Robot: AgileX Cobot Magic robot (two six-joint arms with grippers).
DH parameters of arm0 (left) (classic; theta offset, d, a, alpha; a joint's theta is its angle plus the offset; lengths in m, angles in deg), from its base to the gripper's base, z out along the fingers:
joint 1: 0 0.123 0 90
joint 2: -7.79 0 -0.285 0
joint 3: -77.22 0 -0.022 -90
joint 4: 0 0.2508 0 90
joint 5: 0 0 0.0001 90
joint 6: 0 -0.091 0 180
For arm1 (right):
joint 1: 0 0.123 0 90
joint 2: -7.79 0 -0.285 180
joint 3: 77.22 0 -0.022 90
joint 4: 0 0.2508 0 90
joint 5: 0 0 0.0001 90
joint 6: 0 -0.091 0 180
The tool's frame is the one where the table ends.
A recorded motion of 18 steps. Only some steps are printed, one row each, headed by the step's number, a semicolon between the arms.
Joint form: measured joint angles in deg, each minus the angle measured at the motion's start. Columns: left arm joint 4, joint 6, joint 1, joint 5, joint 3, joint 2; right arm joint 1, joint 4, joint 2, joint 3, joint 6, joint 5.
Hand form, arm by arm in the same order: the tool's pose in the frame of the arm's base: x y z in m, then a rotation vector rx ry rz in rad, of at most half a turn. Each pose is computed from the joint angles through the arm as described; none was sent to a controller.
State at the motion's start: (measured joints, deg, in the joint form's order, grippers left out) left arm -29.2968 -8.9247 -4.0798 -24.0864 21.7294 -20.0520; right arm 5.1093 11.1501 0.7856 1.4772 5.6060 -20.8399
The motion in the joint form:
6: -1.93 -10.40 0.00 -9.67 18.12 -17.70; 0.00 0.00 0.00 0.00 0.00 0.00
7: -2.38 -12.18 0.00 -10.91 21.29 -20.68; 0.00 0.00 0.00 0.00 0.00 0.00
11: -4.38 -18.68 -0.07 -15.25 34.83 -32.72; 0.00 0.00 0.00 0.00 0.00 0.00
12: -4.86 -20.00 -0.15 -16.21 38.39 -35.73; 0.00 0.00 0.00 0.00 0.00 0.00
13: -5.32 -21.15 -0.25 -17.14 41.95 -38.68; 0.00 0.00 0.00 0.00 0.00 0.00
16: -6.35 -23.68 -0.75 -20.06 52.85 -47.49; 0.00 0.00 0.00 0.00 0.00 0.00
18: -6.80 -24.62 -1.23 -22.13 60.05 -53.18; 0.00 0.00 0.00 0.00 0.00 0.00
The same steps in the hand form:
6: 0.1247 -0.0352 0.3455 0.1350 1.9674 -0.4184; 0.0520 0.0109 0.1731 -0.0525 1.8558 0.1844
7: 0.1345 -0.0371 0.3554 0.1714 1.9767 -0.4137; 0.0520 0.0109 0.1731 -0.0525 1.8558 0.1844
11: 0.1785 -0.0451 0.3944 0.3065 1.9851 -0.4039; 0.0520 0.0109 0.1731 -0.0525 1.8558 0.1844
12: 0.1904 -0.0473 0.4037 0.3363 1.9817 -0.4043; 0.0520 0.0109 0.1731 -0.0525 1.8558 0.1844
13: 0.2024 -0.0495 0.4125 0.3637 1.9770 -0.4060; 0.0520 0.0109 0.1731 -0.0525 1.8558 0.1844
16: 0.2391 -0.0573 0.4357 0.4392 1.9624 -0.4169; 0.0520 0.0109 0.1731 -0.0525 1.8558 0.1844
18: 0.2631 -0.0634 0.4477 0.4835 1.9549 -0.4296; 0.0520 0.0109 0.1731 -0.0525 1.8558 0.1844

